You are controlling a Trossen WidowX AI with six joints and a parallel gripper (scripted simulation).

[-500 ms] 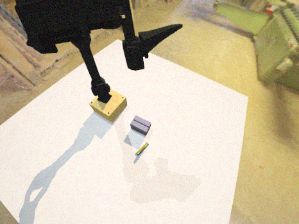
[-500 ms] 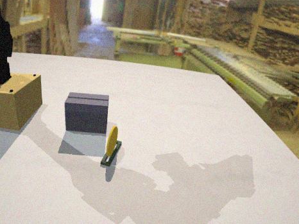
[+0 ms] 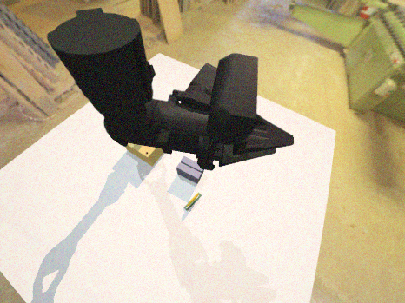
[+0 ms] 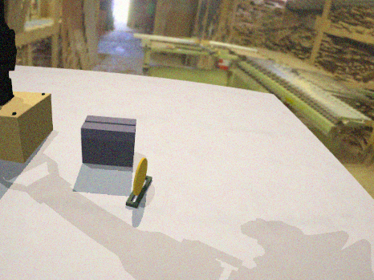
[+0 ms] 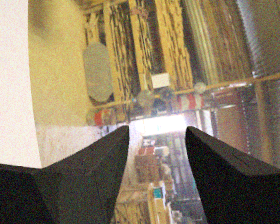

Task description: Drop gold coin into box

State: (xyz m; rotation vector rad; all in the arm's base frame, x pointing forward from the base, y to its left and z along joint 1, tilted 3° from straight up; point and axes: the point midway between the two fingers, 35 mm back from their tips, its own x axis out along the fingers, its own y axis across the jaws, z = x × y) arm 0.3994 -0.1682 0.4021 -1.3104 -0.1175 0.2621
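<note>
The gold coin lies 10 cm behind my gripper tip, 2 cm to the right of it and 48 cm below it.
</note>
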